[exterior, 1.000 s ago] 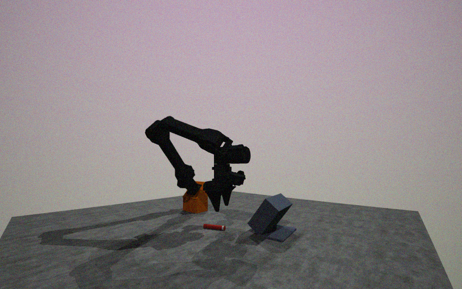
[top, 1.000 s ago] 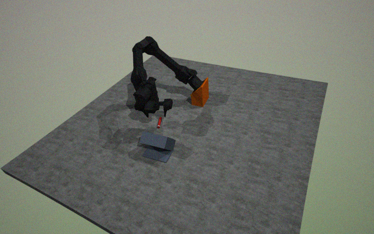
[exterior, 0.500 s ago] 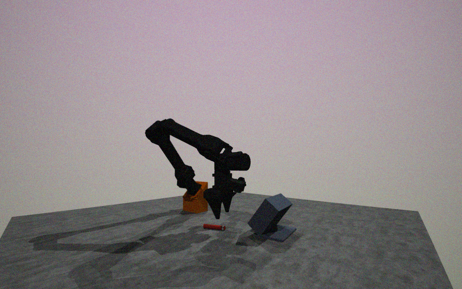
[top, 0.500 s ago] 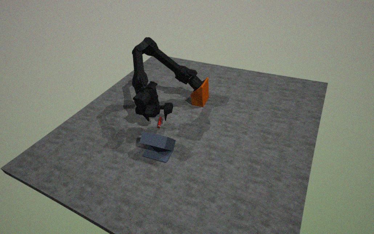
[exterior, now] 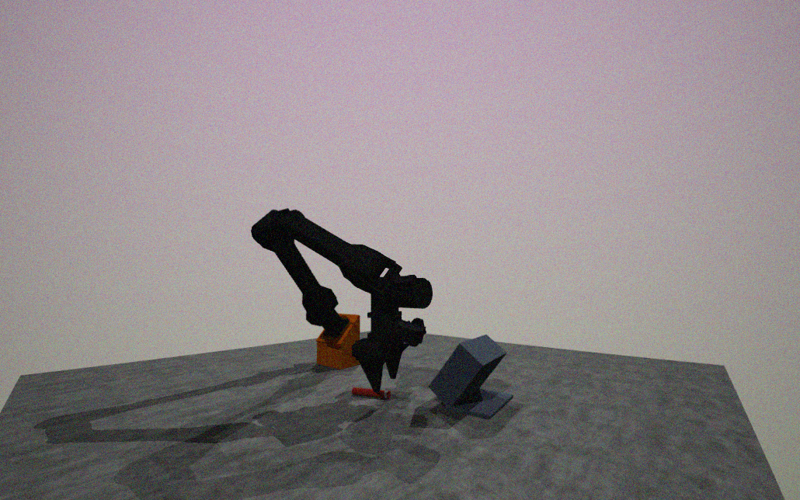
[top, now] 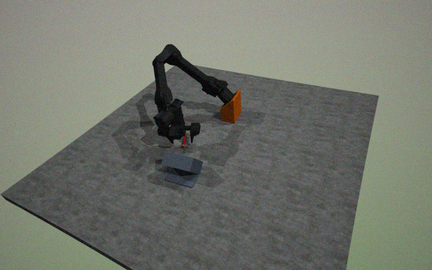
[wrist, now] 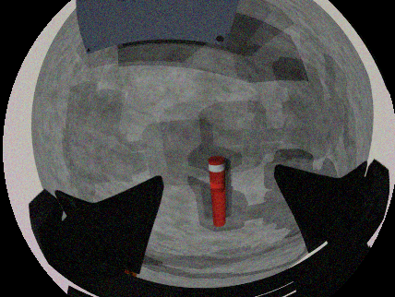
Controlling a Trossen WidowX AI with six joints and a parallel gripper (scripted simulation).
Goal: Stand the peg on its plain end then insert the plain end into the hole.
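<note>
The red peg is 20 mm below my gripper tip and 10 mm behind it. Also, from my gripper tip: flat foot plate 160 mm ahead, 90 mm to the left, 20 mm below; then grey-blue sloped panel 140 mm ahead, 90 mm to the left, 30 mm above.
</note>
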